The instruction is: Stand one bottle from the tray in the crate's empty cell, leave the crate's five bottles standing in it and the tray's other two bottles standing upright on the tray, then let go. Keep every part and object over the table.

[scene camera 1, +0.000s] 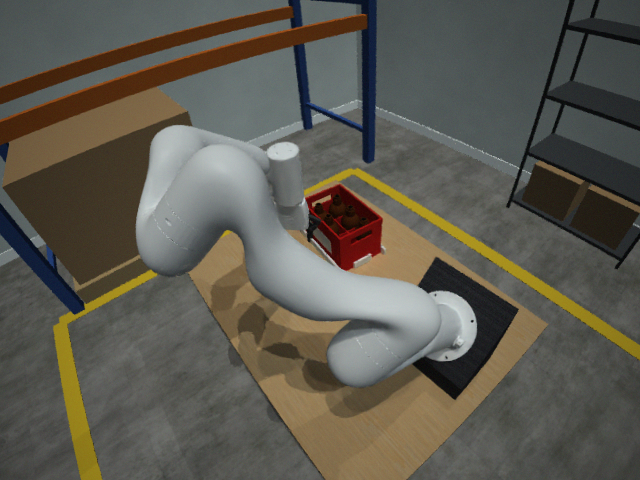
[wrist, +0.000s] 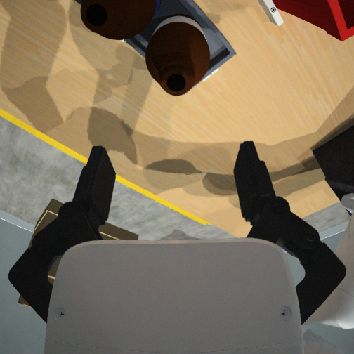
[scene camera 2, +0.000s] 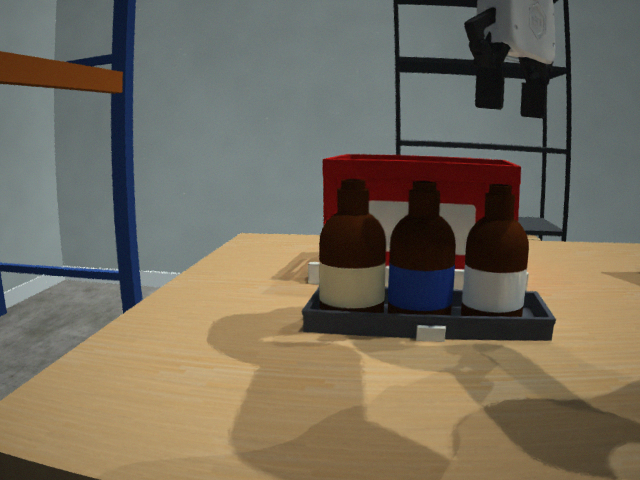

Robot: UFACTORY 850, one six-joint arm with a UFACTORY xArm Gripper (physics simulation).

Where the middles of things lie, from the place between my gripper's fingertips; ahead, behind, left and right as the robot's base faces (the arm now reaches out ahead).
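White-labelled bottle (scene camera 2: 496, 258): my hand is 1 cm to the left of it, 1 cm short of it and 16 cm above it.
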